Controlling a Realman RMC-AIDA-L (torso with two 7-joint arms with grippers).
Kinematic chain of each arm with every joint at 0, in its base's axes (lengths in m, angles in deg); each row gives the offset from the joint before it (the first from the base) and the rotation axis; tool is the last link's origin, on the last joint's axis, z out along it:
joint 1: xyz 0 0 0.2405 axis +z
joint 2: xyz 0 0 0 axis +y
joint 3: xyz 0 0 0.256 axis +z
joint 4: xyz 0 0 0 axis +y
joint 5: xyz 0 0 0.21 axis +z
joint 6: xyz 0 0 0 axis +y
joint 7: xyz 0 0 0.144 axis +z
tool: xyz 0 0 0
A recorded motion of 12 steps. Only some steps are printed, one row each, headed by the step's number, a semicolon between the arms.
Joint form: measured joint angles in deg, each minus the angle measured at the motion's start. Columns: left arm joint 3, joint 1, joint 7, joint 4, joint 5, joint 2, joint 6; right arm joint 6, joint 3, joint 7, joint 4, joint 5, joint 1, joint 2.
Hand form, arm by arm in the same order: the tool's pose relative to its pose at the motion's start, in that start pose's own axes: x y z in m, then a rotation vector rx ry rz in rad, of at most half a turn. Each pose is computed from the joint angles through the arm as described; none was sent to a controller.
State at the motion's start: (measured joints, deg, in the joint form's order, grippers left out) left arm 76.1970 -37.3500 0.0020 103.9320 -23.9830 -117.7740 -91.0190; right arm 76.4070 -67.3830 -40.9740 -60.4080 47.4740 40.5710 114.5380
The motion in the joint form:
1: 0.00 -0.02 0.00 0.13 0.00 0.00 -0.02; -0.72 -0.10 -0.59 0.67 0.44 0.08 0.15
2: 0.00 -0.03 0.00 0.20 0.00 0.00 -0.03; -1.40 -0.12 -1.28 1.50 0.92 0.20 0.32
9: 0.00 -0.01 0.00 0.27 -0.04 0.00 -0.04; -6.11 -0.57 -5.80 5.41 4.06 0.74 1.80
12: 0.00 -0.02 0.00 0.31 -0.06 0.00 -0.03; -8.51 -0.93 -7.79 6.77 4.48 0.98 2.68
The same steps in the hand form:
1: 0.0003 0.0003 -0.0005 -0.0001 0.0019 0.0012; 0.0000 0.0004 0.0026 -0.0040 -0.0065 -0.0021
2: 0.0005 0.0004 -0.0007 -0.0001 0.0030 0.0018; 0.0004 0.0008 0.0056 -0.0098 -0.0124 -0.0033
9: 0.0006 0.0005 -0.0009 -0.0007 0.0037 0.0021; -0.0009 0.0069 0.0233 -0.0374 -0.0649 -0.0248
12: 0.0007 0.0007 -0.0011 -0.0011 0.0046 0.0025; -0.0013 0.0096 0.0318 -0.0341 -0.0821 -0.0438

